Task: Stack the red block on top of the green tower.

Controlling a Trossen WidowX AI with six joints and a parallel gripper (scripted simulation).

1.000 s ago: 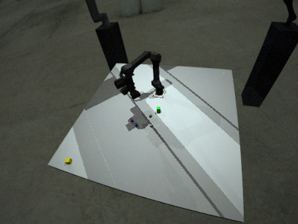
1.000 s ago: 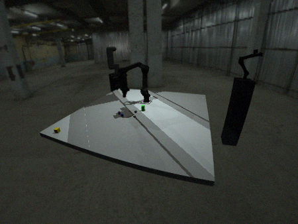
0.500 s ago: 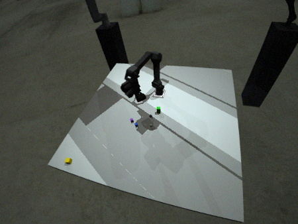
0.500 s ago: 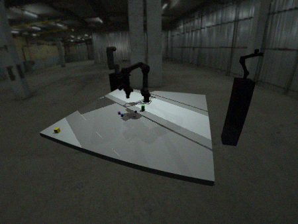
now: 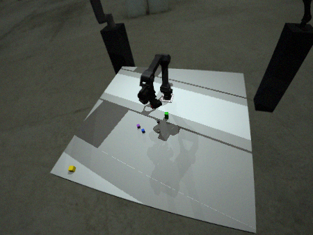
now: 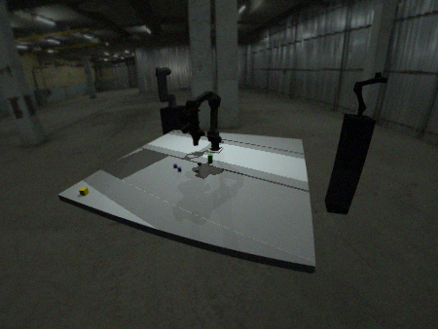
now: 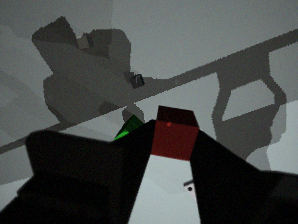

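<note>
Now: the grey block 4 cm ahead of my gripper tip, 3 cm to the left of it and 12 cm below it. The rest, counted from my gripper tip: red block: 1 cm above; purple block: 11 cm ahead, 10 cm to the right, 12 cm below; white block: 13 cm ahead, 6 cm to the left, 12 cm below.
</note>
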